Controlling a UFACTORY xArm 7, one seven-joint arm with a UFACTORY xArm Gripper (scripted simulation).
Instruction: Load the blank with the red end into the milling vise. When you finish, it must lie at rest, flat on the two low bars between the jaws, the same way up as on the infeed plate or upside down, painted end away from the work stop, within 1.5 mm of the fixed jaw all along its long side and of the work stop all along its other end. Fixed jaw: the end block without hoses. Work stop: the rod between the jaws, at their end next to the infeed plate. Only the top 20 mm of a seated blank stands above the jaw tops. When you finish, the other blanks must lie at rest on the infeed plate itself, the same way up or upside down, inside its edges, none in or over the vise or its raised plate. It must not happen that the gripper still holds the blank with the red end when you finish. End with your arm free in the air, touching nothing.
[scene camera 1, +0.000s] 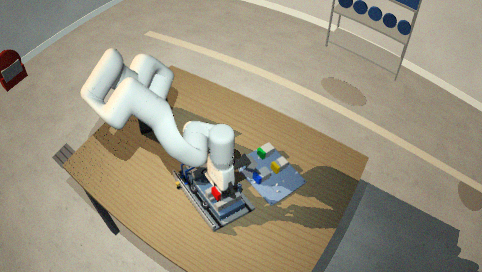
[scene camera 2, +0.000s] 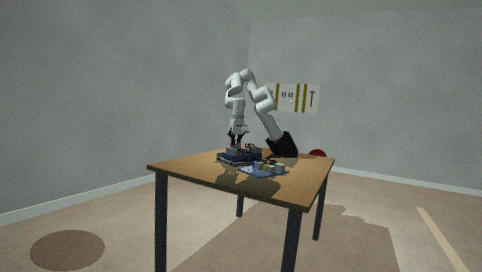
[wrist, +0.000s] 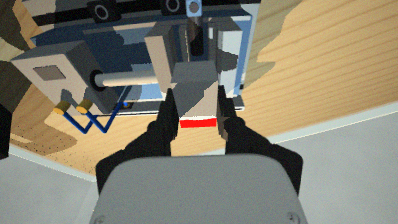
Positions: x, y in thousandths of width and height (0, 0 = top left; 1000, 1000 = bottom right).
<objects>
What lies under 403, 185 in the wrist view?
A moving jaw.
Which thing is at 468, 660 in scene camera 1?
My gripper.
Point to my gripper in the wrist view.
At 494, 435
</objects>
